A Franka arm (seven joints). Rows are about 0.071 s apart.
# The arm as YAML. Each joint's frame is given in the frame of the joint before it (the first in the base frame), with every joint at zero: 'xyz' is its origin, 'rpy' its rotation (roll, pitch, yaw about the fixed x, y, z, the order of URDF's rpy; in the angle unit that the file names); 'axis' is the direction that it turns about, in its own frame. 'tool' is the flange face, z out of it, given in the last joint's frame.
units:
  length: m
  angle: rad
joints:
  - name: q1
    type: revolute
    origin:
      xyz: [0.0, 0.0, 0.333]
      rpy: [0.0, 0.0, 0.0]
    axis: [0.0, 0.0, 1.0]
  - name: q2
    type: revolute
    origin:
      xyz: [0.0, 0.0, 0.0]
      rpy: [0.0, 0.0, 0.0]
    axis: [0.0, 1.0, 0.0]
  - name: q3
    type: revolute
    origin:
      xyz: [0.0, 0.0, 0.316]
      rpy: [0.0, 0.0, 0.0]
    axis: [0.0, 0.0, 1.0]
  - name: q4
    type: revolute
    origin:
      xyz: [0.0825, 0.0, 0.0]
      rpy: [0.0, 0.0, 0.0]
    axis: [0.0, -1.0, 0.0]
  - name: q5
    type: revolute
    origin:
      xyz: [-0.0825, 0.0, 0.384]
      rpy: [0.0, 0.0, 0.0]
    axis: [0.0, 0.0, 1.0]
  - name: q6
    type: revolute
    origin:
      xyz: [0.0, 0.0, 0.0]
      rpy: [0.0, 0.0, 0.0]
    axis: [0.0, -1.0, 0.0]
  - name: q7
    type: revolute
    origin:
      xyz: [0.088, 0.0, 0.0]
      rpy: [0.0, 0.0, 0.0]
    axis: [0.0, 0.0, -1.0]
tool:
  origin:
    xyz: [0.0, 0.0, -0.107]
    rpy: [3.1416, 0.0, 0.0]
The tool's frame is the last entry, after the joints.
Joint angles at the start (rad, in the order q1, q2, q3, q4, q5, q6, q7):
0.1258, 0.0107, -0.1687, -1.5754, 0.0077, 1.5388, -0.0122
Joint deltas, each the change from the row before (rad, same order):
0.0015, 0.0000, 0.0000, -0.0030, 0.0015, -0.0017, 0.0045
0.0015, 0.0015, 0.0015, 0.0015, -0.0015, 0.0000, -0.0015
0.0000, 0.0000, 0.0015, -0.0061, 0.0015, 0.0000, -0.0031
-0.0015, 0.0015, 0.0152, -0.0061, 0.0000, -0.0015, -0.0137
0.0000, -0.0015, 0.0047, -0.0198, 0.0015, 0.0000, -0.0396
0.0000, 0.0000, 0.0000, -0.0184, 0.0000, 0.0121, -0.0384
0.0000, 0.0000, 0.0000, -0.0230, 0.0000, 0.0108, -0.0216
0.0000, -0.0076, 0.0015, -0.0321, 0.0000, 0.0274, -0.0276
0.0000, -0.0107, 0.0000, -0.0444, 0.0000, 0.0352, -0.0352
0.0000, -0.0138, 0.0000, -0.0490, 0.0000, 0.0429, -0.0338
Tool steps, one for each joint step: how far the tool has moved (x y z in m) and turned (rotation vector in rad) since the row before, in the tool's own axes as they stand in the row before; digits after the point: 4 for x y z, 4 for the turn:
-0.0002, -0.0010, 0.0016, 0.0015, -0.0047, 0.0030
0.0005, -0.0016, 0.0001, -0.0019, 0.0000, -0.0044
-0.0001, -0.0010, 0.0029, 0.0015, -0.0061, -0.0046
0.0002, -0.0076, 0.0039, -0.0007, -0.0092, -0.0273
-0.0007, -0.0026, 0.0085, 0.0023, -0.0183, -0.0442
0.0010, 0.0002, 0.0076, 0.0005, -0.0063, -0.0382
0.0007, 0.0002, 0.0099, 0.0014, -0.0121, -0.0214
0.0000, -0.0004, 0.0088, 0.0006, 0.0029, -0.0289
-0.0010, 0.0004, 0.0124, 0.0013, 0.0016, -0.0350
-0.0017, 0.0003, 0.0124, 0.0004, 0.0078, -0.0336

